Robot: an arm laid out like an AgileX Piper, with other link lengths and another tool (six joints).
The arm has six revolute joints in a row. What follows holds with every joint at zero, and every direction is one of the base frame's.
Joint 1 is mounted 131.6 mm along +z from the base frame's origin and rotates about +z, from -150 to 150 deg.
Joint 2 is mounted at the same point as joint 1 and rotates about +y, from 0 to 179.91 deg.
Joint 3 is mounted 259.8 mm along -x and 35.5 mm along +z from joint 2 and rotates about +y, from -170 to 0 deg.
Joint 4 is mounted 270.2 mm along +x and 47.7 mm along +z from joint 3 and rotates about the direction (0.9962, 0, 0.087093), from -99.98 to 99.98 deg.
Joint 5 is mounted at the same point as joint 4 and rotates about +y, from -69.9 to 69.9 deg.
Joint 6 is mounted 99.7 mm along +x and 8.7 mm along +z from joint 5 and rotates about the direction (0.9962, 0, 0.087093), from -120 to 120 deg.
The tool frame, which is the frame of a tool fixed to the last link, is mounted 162.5 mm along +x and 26 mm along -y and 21.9 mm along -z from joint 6; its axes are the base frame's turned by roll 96.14, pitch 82.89 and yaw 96.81 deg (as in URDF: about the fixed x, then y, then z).
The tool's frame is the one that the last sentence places.
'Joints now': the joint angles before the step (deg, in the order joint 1, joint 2, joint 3, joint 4, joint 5, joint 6). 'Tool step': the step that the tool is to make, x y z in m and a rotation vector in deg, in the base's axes. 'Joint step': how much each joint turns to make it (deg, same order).
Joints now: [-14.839 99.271 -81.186 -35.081 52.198 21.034]
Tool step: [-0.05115 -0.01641 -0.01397 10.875 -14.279 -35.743]
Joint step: [-7.679 0.000 -1.815 3.400 6.691 30.089]
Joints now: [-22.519 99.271 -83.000 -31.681 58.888 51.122]
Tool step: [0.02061 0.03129 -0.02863 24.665 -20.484 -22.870]
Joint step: [-11.958 0.000 0.749 28.668 -5.156 7.739]
